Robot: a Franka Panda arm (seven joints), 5 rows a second.
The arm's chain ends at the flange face. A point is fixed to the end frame.
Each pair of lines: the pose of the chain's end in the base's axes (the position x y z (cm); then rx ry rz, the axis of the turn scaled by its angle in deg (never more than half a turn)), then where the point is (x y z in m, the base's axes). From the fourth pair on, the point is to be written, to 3 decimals.
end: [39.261, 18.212, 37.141, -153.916, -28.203, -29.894]
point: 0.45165 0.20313 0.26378
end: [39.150, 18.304, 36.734, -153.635, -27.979, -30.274]
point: 0.45101 0.20451 0.26006
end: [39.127, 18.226, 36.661, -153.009, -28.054, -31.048]
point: 0.45177 0.20484 0.26011
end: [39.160, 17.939, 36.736, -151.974, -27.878, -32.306]
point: 0.454 0.204 0.262
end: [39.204, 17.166, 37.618, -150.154, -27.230, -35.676]
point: 0.458 0.199 0.274
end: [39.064, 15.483, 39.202, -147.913, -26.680, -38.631]
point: 0.461 0.185 0.294
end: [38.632, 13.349, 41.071, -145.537, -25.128, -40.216]
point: 0.458 0.167 0.315
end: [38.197, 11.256, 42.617, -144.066, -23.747, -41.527]
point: 0.456 0.148 0.332
